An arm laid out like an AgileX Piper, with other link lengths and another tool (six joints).
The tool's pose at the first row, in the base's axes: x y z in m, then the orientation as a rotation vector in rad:
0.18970, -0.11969, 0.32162, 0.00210, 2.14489, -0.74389
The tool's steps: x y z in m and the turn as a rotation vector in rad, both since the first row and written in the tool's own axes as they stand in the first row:
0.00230, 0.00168, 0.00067, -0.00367, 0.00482, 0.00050
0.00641, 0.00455, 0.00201, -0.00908, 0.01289, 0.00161
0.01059, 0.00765, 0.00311, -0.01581, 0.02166, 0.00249
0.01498, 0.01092, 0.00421, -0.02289, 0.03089, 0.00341
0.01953, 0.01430, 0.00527, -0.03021, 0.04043, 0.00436
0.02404, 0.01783, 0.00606, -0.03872, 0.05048, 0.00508
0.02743, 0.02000, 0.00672, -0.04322, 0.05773, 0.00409
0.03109, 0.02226, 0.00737, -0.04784, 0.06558, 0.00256
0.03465, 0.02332, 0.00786, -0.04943, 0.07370, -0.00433
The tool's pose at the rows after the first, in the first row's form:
0.18913, -0.11922, 0.31879, 0.00249, 2.15075, -0.74036
0.18817, -0.11857, 0.31373, 0.00383, 2.16025, -0.73505
0.18706, -0.11762, 0.30862, 0.00449, 2.17092, -0.72852
0.18585, -0.11658, 0.30327, 0.00518, 2.18213, -0.72161
0.18454, -0.11547, 0.29776, 0.00589, 2.19370, -0.71442
0.18310, -0.11409, 0.29234, 0.00592, 2.20620, -0.70608
0.18194, -0.11348, 0.28847, 0.00518, 2.21485, -0.70271
0.18062, -0.11287, 0.28437, 0.00401, 2.22420, -0.69957
0.17895, -0.11313, 0.28103, -0.00127, 2.23356, -0.70290

